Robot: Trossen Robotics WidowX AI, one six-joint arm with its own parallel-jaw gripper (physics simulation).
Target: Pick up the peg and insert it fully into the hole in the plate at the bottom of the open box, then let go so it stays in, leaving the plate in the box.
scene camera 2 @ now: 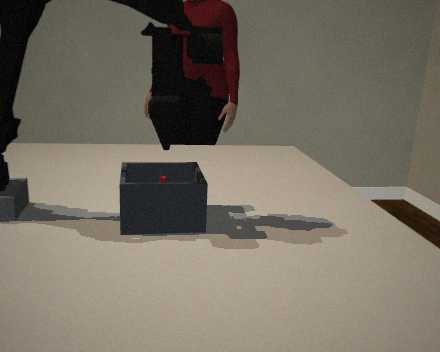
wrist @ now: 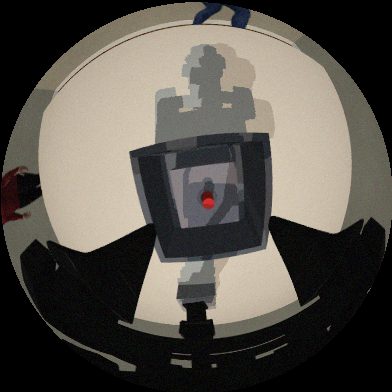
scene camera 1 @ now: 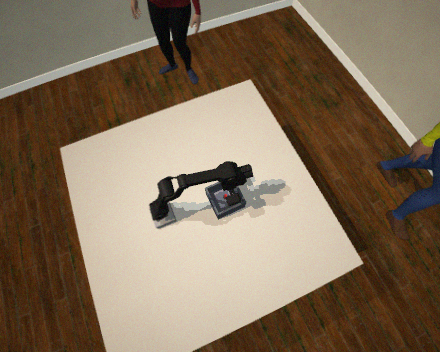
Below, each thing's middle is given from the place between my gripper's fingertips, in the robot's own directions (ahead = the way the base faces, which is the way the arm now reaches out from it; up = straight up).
Labels:
My hand is 110 mm above the dark open box (scene camera 2: 179,205) and 10 mm past it. Also, from my hand: grey plate (wrist: 219,177) (120 mm below, 10 mm behind).

